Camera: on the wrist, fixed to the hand. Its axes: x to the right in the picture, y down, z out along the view.
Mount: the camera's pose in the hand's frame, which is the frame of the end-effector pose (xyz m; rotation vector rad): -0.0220 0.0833 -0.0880 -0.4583 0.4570 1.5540
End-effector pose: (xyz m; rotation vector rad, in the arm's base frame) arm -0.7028 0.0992 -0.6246 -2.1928 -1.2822 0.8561
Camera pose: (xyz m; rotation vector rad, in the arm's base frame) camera -0.5987 0.0347 -0.6110 2.7919 -0.6429 -0.3158
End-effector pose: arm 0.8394 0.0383 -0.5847 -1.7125 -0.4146 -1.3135
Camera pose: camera 0.8393 -0.0716 -0.6402 -1.3247 1.3327 -0.5093
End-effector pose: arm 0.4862 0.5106 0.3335 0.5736 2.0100 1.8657
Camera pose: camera 0.4661 0.4285 0.4231 -1.1269 -0.5786 -1.8320
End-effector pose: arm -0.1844 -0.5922 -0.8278 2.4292 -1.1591 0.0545
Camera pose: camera -0.2475 -0.5859 -0.7222 0.6274 -2.1369 0.6568
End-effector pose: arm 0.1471 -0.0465 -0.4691 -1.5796 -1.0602 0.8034
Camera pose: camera 0.2366 -0.1073 -0.5279 -2.7504 0.5860 1.0637
